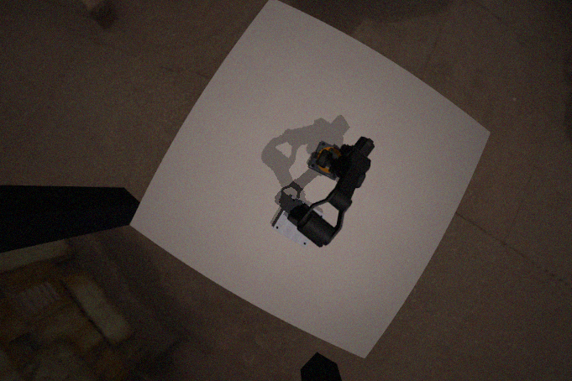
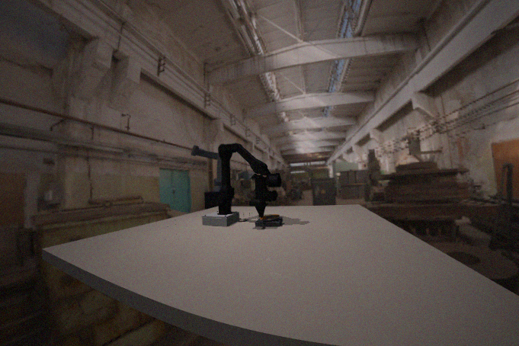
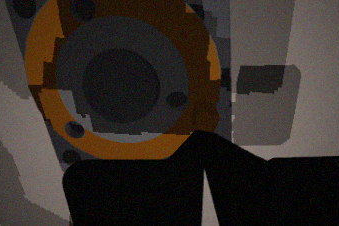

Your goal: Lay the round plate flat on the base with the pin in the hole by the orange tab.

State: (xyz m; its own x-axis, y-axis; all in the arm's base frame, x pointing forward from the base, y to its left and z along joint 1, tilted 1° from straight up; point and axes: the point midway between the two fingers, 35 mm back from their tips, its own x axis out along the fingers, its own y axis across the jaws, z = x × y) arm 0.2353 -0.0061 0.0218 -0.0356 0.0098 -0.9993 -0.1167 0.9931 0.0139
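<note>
Now: gripper tip 20 mm short of the plate and 20 mm to the right of it. The rest, counted from my gripper tip: base (20 mm ahead, 50 mm to the left, 20 mm below).
</note>
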